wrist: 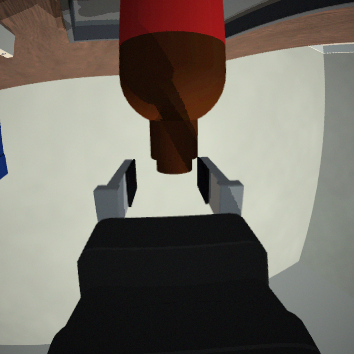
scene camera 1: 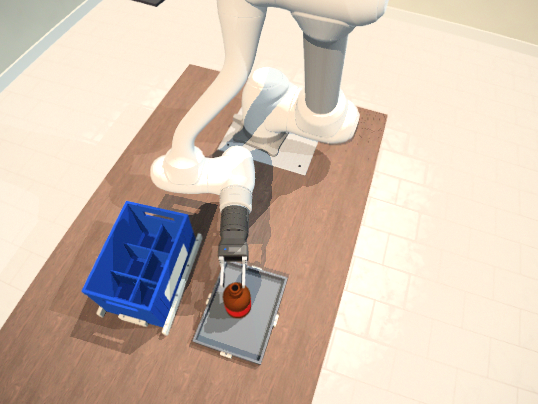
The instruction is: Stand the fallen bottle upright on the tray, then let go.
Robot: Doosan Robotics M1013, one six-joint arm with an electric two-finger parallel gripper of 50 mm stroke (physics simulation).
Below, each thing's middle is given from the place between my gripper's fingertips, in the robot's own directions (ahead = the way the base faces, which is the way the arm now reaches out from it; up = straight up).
The brown bottle [scene camera 1: 237, 300] lies 1 cm to the left of my hand and 8 cm below it.
